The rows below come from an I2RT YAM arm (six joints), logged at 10 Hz.
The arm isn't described. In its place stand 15 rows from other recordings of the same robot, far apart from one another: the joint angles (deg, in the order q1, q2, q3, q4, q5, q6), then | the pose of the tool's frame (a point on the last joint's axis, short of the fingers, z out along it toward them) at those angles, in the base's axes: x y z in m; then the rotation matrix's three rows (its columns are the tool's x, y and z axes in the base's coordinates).
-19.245 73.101 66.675 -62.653 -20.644 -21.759 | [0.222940, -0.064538, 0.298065], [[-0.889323, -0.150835, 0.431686], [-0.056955, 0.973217, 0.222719], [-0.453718, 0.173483, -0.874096]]
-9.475 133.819 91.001 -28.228 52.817 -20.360 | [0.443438, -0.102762, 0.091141], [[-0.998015, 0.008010, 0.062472], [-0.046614, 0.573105, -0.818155], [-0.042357, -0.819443, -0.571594]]
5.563 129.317 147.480 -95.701 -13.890 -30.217 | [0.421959, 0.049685, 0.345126], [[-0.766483, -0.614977, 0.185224], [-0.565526, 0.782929, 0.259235], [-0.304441, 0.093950, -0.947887]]
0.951 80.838 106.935 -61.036 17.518 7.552 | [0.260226, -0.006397, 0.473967], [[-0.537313, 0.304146, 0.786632], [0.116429, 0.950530, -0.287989], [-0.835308, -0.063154, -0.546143]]
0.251 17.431 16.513 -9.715 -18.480 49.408 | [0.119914, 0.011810, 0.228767], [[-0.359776, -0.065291, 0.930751], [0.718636, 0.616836, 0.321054], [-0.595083, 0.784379, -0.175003]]
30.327 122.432 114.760 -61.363 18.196 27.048 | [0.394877, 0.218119, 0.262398], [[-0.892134, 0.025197, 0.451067], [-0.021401, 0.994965, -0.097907], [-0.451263, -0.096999, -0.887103]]
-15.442 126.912 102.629 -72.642 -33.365 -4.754 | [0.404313, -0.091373, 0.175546], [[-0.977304, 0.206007, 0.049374], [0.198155, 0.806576, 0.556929], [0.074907, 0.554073, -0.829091]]
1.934 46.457 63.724 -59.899 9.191 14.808 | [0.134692, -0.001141, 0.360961], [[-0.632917, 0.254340, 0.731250], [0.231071, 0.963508, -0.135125], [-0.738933, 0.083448, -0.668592]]
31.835 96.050 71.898 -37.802 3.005 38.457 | [0.296156, 0.181679, 0.233849], [[-0.901731, 0.070238, 0.426554], [0.171183, 0.964072, 0.203130], [-0.396961, 0.256187, -0.881357]]
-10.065 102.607 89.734 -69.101 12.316 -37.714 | [0.338382, -0.067774, 0.267330], [[-0.893655, -0.438139, 0.097032], [-0.448363, 0.862717, -0.233860], [0.018752, -0.252496, -0.967416]]
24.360 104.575 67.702 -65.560 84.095 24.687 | [0.289455, 0.092188, 0.194152], [[-0.907505, 0.155740, 0.390102], [-0.363731, 0.173127, -0.915274], [-0.210082, -0.972508, -0.100467]]
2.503 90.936 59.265 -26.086 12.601 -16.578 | [0.322375, 0.006318, 0.207923], [[-0.830879, -0.170494, 0.529691], [-0.315034, 0.928787, -0.195214], [-0.458687, -0.329070, -0.825420]]
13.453 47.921 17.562 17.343 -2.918 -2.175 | [0.185869, 0.046326, 0.212720], [[-0.208237, -0.288695, 0.934501], [-0.088785, 0.957081, 0.275886], [-0.974040, -0.025520, -0.224931]]
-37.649 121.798 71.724 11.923 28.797 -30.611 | [0.341930, -0.285446, 0.123518], [[-0.846239, 0.469765, 0.251397], [0.089253, 0.590157, -0.802340], [-0.525274, -0.656533, -0.541342]]
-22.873 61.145 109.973 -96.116 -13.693 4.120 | [0.079174, -0.024254, 0.488856], [[-0.658744, 0.277744, 0.699224], [0.353659, 0.934600, -0.038054], [-0.664064, 0.222219, -0.713889]]
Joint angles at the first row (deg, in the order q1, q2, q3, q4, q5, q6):
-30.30 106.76 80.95 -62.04 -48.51 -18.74
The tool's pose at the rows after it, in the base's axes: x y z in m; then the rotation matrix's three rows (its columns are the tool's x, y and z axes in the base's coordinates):
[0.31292, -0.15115, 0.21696], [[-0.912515, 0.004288, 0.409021], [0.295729, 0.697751, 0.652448], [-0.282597, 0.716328, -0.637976]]
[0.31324, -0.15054, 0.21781], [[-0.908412, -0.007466, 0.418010], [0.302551, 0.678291, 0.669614], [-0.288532, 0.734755, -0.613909]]
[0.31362, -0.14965, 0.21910], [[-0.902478, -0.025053, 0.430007], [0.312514, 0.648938, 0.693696], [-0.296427, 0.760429, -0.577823]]
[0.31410, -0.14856, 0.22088], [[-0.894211, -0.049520, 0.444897], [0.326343, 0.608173, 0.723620], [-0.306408, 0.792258, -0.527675]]
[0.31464, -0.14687, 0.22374], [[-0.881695, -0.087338, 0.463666], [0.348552, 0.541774, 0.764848], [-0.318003, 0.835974, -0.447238]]
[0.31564, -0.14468, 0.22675], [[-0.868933, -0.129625, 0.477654], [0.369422, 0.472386, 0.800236], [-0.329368, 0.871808, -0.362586]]
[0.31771, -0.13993, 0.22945], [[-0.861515, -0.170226, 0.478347], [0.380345, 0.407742, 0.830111], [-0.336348, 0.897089, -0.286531]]
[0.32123, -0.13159, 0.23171], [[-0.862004, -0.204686, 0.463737], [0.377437, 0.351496, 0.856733], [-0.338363, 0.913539, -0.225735]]
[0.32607, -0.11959, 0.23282], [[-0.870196, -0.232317, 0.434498], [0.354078, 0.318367, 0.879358], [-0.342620, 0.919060, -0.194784]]
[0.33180, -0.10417, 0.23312], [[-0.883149, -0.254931, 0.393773], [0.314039, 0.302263, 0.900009], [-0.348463, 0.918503, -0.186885]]
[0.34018, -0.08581, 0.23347], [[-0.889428, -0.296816, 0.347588], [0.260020, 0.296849, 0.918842], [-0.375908, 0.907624, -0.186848]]
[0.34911, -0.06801, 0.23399], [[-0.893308, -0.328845, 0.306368], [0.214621, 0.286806, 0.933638], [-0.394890, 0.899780, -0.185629]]
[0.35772, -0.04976, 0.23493], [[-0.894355, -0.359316, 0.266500], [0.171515, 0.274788, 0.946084], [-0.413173, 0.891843, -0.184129]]
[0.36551, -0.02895, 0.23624], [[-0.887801, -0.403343, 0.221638], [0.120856, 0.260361, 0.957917], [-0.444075, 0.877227, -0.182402]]
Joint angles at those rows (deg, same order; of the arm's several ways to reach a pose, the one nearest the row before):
-30.30 106.76 80.95 -62.04 -50.33 -18.74
-30.30 106.76 80.95 -62.04 -52.10 -18.72
-30.30 106.76 80.95 -62.08 -54.68 -18.72
-30.30 106.76 80.95 -62.13 -58.13 -18.72
-30.28 106.76 80.95 -62.31 -63.42 -18.72
-30.11 106.76 80.95 -62.33 -68.73 -18.70
-29.41 106.76 80.95 -62.37 -73.34 -18.65
-28.01 106.76 80.97 -62.41 -76.95 -18.48
-25.91 106.76 80.97 -62.28 -78.76 -18.48
-23.20 106.76 80.97 -61.96 -79.22 -18.48
-19.88 106.76 81.01 -59.83 -79.20 -17.99
-16.67 106.76 81.01 -56.36 -79.20 -15.66
-13.47 106.76 81.01 -52.38 -79.15 -12.78
-10.00 106.76 81.01 -48.36 -79.07 -10.67

